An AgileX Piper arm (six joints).
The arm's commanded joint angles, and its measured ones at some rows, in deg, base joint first. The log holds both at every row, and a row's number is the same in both.
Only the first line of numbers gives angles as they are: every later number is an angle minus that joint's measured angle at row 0.
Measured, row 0:
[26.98, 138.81, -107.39, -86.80, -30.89, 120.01]
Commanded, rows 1 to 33:
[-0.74, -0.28, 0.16, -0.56, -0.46, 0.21]
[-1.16, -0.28, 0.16, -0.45, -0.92, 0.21]
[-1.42, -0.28, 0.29, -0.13, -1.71, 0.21]
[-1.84, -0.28, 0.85, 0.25, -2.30, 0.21]
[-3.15, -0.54, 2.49, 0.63, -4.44, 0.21]
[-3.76, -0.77, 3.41, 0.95, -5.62, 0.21]
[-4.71, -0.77, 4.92, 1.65, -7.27, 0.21]
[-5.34, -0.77, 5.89, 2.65, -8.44, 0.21]
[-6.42, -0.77, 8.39, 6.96, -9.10, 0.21]
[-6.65, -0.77, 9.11, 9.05, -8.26, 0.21]
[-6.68, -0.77, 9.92, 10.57, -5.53, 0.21]
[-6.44, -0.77, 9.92, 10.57, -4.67, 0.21]
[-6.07, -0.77, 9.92, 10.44, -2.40, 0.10]
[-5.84, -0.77, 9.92, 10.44, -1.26, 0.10]
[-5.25, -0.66, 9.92, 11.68, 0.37, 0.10]
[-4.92, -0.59, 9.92, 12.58, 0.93, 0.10]
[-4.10, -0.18, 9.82, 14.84, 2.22, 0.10]
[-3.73, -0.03, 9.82, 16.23, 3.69, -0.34]
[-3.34, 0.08, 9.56, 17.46, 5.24, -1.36]
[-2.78, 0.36, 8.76, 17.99, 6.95, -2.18]
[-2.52, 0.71, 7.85, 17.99, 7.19, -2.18]
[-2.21, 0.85, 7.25, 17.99, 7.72, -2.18]
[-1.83, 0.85, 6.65, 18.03, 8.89, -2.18]
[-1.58, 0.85, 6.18, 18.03, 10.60, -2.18]
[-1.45, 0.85, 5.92, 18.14, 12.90, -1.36]
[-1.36, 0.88, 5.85, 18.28, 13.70, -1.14]
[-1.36, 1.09, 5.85, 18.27, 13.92, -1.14]
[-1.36, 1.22, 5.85, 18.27, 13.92, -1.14]
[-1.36, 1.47, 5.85, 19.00, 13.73, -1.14]
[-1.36, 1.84, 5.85, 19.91, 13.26, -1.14]
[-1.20, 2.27, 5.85, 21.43, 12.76, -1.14]
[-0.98, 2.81, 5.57, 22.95, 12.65, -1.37]
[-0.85, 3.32, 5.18, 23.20, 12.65, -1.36]
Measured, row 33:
[-1.38, 1.84, 6.12, 20.21, 13.08, -1.10]
